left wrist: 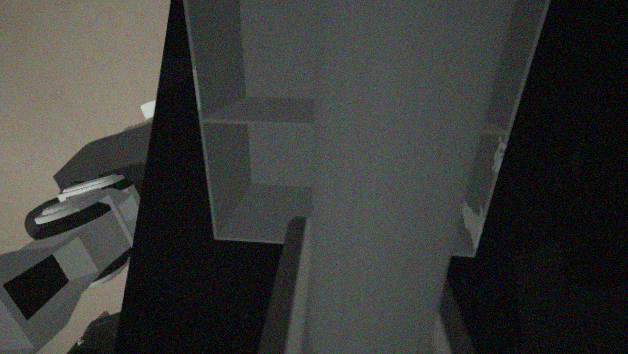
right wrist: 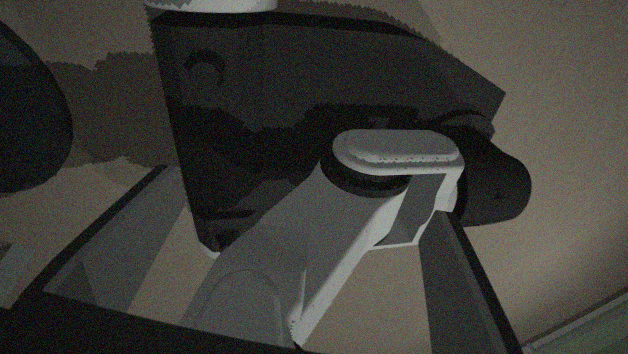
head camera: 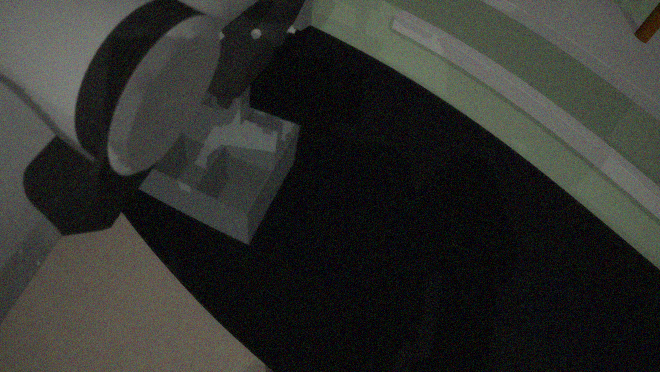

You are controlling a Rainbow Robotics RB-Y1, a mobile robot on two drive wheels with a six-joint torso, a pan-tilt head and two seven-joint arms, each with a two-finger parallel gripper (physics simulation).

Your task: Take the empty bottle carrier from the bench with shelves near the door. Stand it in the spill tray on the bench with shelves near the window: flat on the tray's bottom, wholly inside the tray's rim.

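Places are measured from the robot's base along level axes (x ahead, y left, z up), in millimetres.
Where they show: left gripper, fingertip midpoint: (head camera: 229, 98); right gripper, fingertip midpoint: (right wrist: 303, 205).
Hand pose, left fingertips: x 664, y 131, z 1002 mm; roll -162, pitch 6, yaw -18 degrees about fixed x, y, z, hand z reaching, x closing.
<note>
After its pixels a point has its place.
The grey bottle carrier (head camera: 205, 207) {x 552, y 172, z 856 mm} (left wrist: 280, 155) {x 568, y 125, z 784 mm} is at the upper left of the head view, over the black bench top (head camera: 425, 240) {x 561, y -235, z 763 mm} (left wrist: 575, 200) {x 850, y 0, z 763 mm}. It looks upright and the compartments that show are empty. Whether it rests on the bench top or hangs slightly above cannot be told. My left gripper (head camera: 231, 102) {x 664, y 131, z 1002 mm} (left wrist: 355, 238) {x 664, y 131, z 1002 mm} is shut on the carrier's broad central handle, with a finger along each side. The arm hides part of the carrier in the head view. My right gripper (right wrist: 303, 205) {x -76, y -223, z 527 mm} is open, with nothing held between its fingers. The spill tray does not show.
Beige floor (head camera: 125, 290) {x 530, y 760, z 1 mm} (left wrist: 80, 60) {x -365, y 526, z 1 mm} (right wrist: 560, 125) {x -1056, y 9, z 1 mm} lies past the bench's edge. Green panels (head camera: 465, 85) {x 973, y -384, z 823 mm} with a pale strip (head camera: 505, 85) {x 858, y -414, z 942 mm} run along the bench's far side. An orange-brown thing (head camera: 650, 27) {x 699, y -482, z 1245 mm} shows at the top right. Grey and black robot parts (right wrist: 280, 225) {x -85, y -52, z 388 mm} show behind my right fingers.
</note>
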